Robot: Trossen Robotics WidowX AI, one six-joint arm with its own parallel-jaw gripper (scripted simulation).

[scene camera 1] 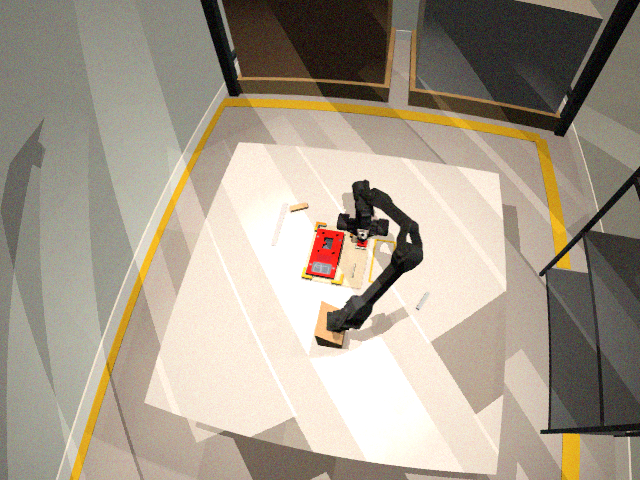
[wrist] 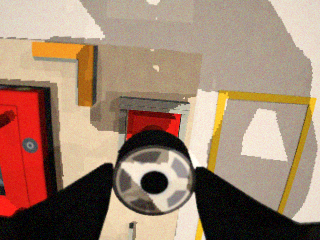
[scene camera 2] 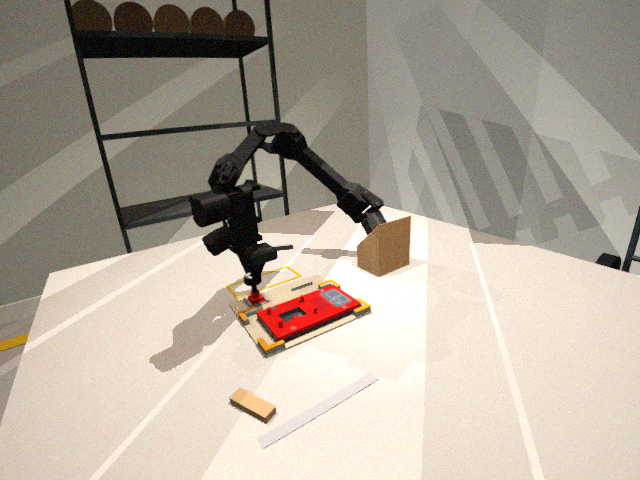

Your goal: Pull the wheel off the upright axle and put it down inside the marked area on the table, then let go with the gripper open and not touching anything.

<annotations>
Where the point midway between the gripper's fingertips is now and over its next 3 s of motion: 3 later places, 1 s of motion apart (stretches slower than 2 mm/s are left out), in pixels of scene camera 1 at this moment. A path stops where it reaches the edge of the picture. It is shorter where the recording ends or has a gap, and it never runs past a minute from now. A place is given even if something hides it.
My gripper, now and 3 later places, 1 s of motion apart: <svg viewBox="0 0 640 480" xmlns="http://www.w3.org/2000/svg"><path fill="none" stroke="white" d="M362 236L362 232L381 244L383 257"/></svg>
</annotations>
